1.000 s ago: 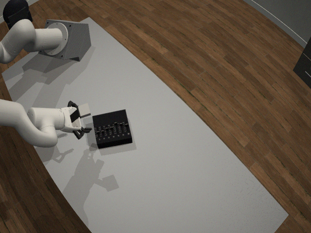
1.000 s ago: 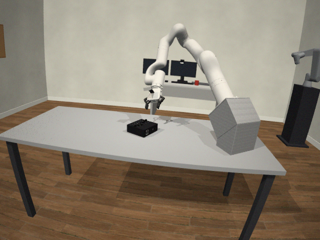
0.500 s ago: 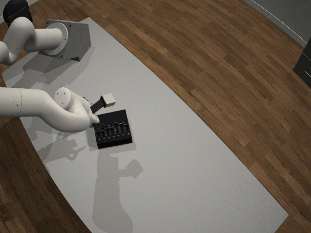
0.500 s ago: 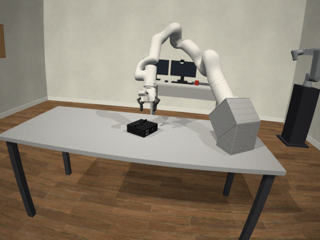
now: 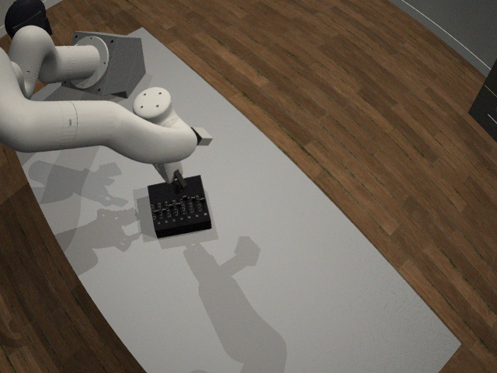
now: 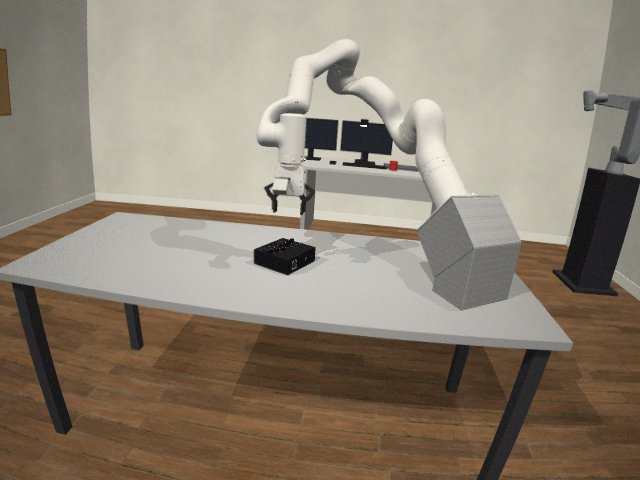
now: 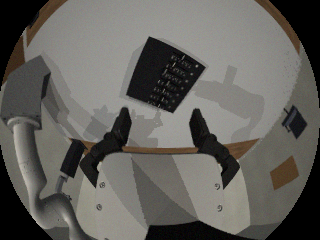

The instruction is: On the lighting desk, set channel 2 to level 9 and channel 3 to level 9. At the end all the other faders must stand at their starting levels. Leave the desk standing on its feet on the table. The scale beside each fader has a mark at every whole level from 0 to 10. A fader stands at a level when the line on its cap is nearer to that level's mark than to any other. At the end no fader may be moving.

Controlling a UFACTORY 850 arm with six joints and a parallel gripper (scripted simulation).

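Now: hand 12 cm above the fader cap and 4 cm to the left of it.
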